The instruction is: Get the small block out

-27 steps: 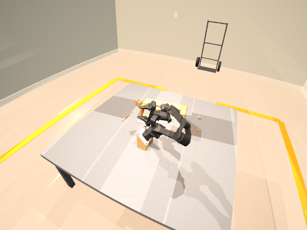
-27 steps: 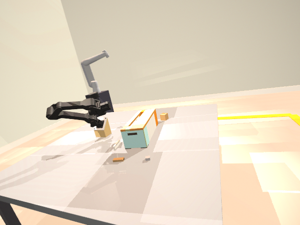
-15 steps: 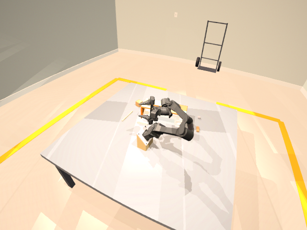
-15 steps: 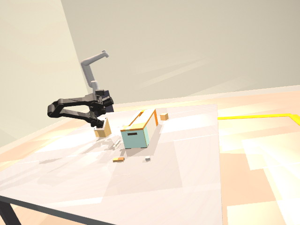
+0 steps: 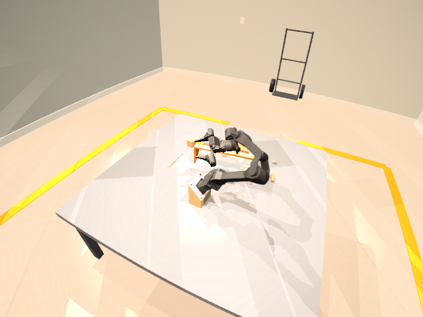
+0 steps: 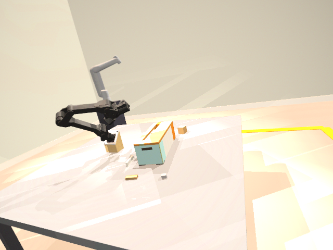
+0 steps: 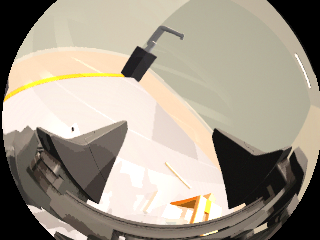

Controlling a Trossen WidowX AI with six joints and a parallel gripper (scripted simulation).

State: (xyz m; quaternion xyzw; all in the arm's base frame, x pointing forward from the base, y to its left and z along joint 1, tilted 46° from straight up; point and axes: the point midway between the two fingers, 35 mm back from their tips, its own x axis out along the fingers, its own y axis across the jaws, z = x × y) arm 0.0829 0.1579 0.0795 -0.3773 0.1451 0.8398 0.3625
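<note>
Right now my gripper tip is 25 cm short of the box, 20 cm above it and 7 cm to the left of it. Also, from my gripper tip: tan cube: 35 cm ahead, 24 cm to the left, 24 cm below; then thin stick: 26 cm below, 24 cm to the left, 15 cm ahead; then flat orange piece: 38 cm to the right, 29 cm ahead, 26 cm below.
</note>
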